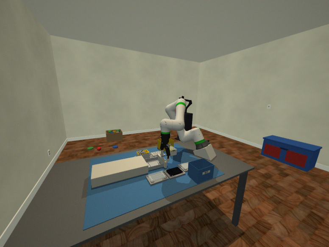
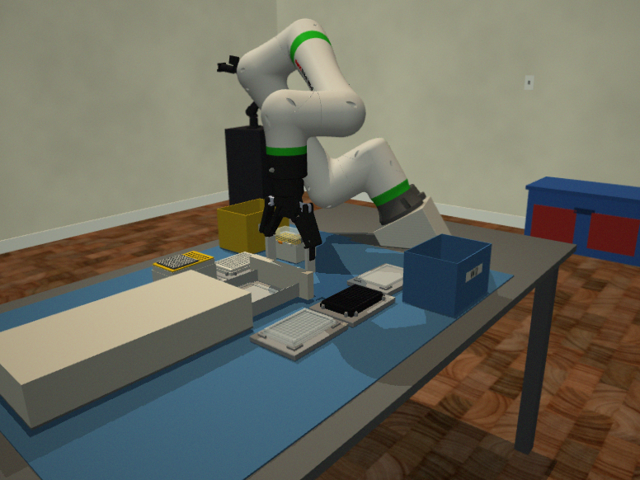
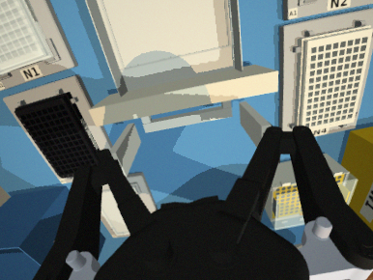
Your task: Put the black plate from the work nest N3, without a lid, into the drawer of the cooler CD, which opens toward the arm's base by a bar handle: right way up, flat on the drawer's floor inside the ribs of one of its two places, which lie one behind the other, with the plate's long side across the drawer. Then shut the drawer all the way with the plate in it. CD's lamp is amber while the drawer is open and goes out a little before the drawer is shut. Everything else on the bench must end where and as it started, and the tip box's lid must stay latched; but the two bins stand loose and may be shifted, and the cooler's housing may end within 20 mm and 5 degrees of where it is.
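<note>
Now: hand 190 mm to the right of the black plate, 50 mm above it and 40 mm short of it. The rest, counted from my hand: white plate: 190 mm to the right, 50 mm below, 40 mm behind; drawer: 150 mm ahead, 40 mm to the right, 40 mm below; pale lid: 200 mm to the left, 130 mm behind, 50 mm below.
</note>
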